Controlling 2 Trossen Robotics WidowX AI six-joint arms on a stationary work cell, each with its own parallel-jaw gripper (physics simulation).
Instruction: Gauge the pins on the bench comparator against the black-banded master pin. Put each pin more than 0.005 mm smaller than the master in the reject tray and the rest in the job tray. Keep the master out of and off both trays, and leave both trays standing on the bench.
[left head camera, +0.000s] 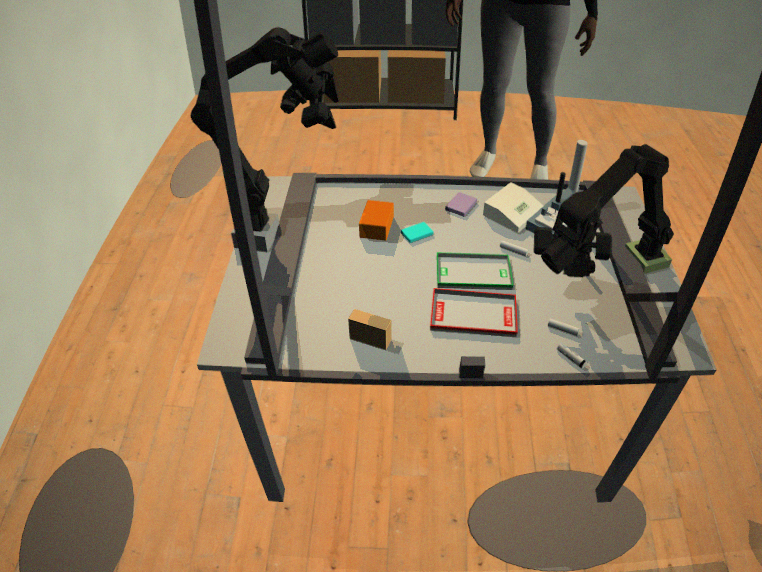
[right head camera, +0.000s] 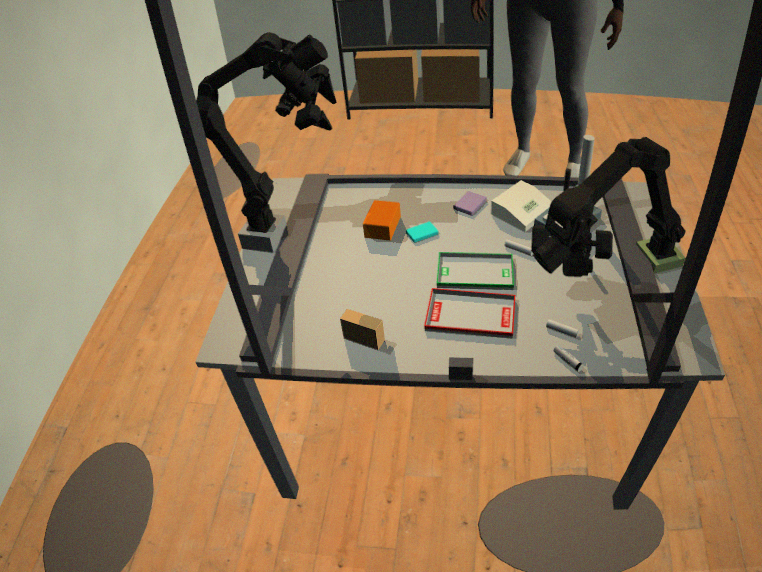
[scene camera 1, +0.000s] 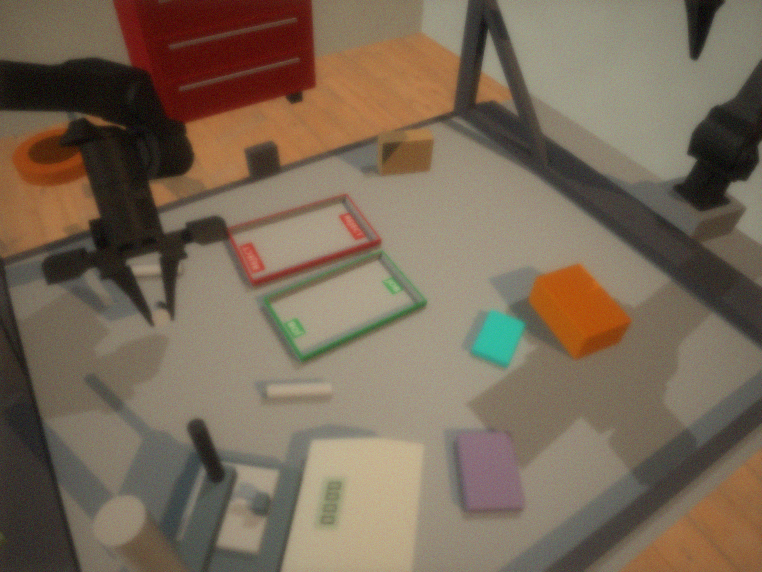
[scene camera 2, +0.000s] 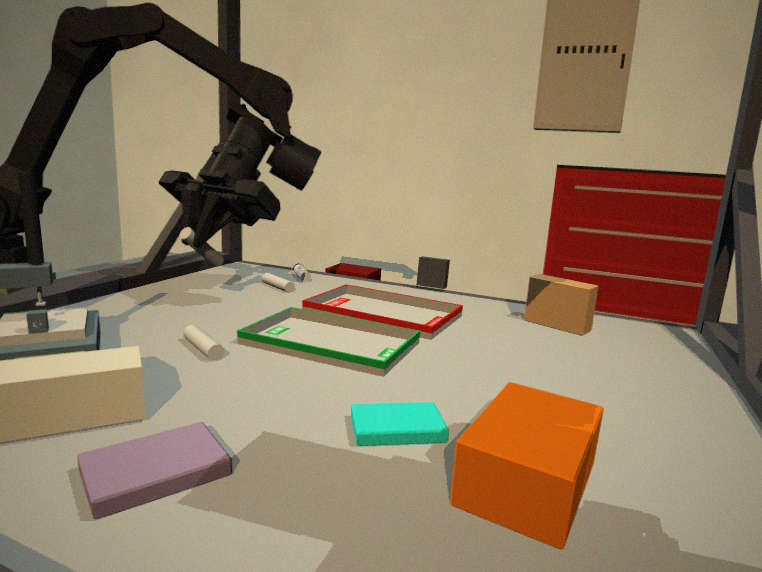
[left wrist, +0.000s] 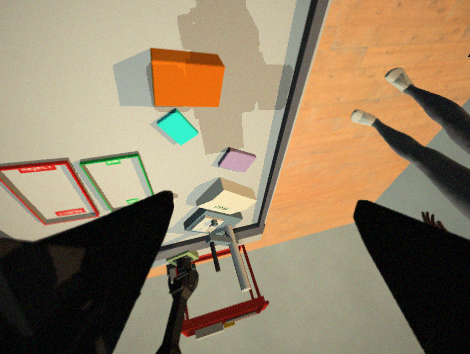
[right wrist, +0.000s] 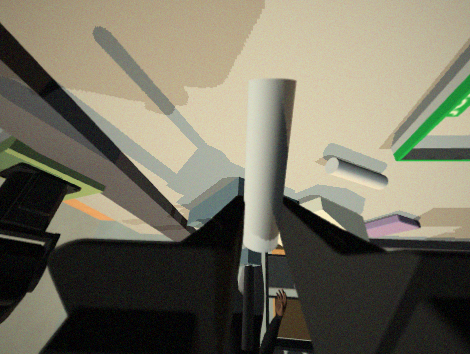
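Where they show: left gripper, between the fingertips: (left head camera: 335, 114) (right head camera: 333, 116) (scene camera 1: 736, 63) (left wrist: 263, 203); right gripper, between the fingertips: (scene camera 1: 162, 322) (scene camera 2: 189, 245) (right wrist: 260, 204); left arm's base, origin of its link: (left head camera: 254, 223) (right head camera: 261, 224) (scene camera 1: 700, 195); right arm's base, origin of its link: (left head camera: 649, 251) (right head camera: 661, 249) (left wrist: 183, 259) (right wrist: 42, 180).
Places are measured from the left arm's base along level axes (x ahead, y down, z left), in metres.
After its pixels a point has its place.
Note:
My right gripper (scene camera 1: 161, 317) {y -0.041, x 0.819, z 0.006 m} (scene camera 2: 198, 241) {y -0.041, x 0.819, z 0.006 m} (right wrist: 260, 204) {y -0.041, x 0.819, z 0.006 m} is shut on a plain pin (right wrist: 270, 145) {y -0.033, x 0.822, z -0.033 m} (scene camera 2: 209, 253) {y -0.027, x 0.813, z -0.021 m}, held tilted above the bench. My left gripper (left head camera: 334, 112) {y -0.295, x 0.218, z 0.097 m} (right head camera: 332, 115) {y -0.295, x 0.218, z 0.097 m} (left wrist: 263, 203) {y -0.295, x 0.218, z 0.097 m} is open and empty, high at the left. The black-banded master (left head camera: 571, 355) {y 0.037, x 0.844, z -0.263 m} (right head camera: 567, 358) {y 0.037, x 0.845, z -0.264 m} and another pin (left head camera: 563, 327) {y 0.038, x 0.825, z -0.179 m} (scene camera 2: 278, 281) {y 0.039, x 0.814, z -0.161 m} lie right of the reject tray (left head camera: 473, 331) {y 0.047, x 0.615, z -0.224 m} (scene camera 1: 316, 264) {y 0.043, x 0.609, z -0.103 m}. A third pin (scene camera 1: 299, 390) {y 0.036, x 0.693, z 0.095 m} (scene camera 2: 203, 342) {y 0.037, x 0.675, z 0.102 m} lies between the job tray (left head camera: 473, 286) {y 0.044, x 0.598, z -0.079 m} (scene camera 2: 310, 350) {y 0.042, x 0.579, z 0.036 m} and the comparator (scene camera 1: 246, 517) {y 0.013, x 0.784, z 0.229 m}. Both trays stand flat, with no pin inside. The comparator's blurred display (scene camera 1: 330, 503) {y 0.016, x 0.704, z 0.244 m} seems to show zeros.
An orange block (left head camera: 376, 220) {y 0.004, x 0.319, z 0.079 m} (scene camera 2: 523, 461) {y 0.004, x 0.305, z 0.166 m}, a turquoise block (left head camera: 417, 232) {y 0.041, x 0.428, z 0.096 m} and a purple block (left head camera: 461, 204) {y 0.039, x 0.530, z 0.249 m} lie toward the back. A tan block (left head camera: 369, 329) {y 0.000, x 0.392, z -0.307 m} and a small dark block (left head camera: 472, 366) {y 0.002, x 0.624, z -0.363 m} stand at the front. The comparator's column (left head camera: 577, 166) {y -0.127, x 0.842, z 0.276 m} rises at the back right.

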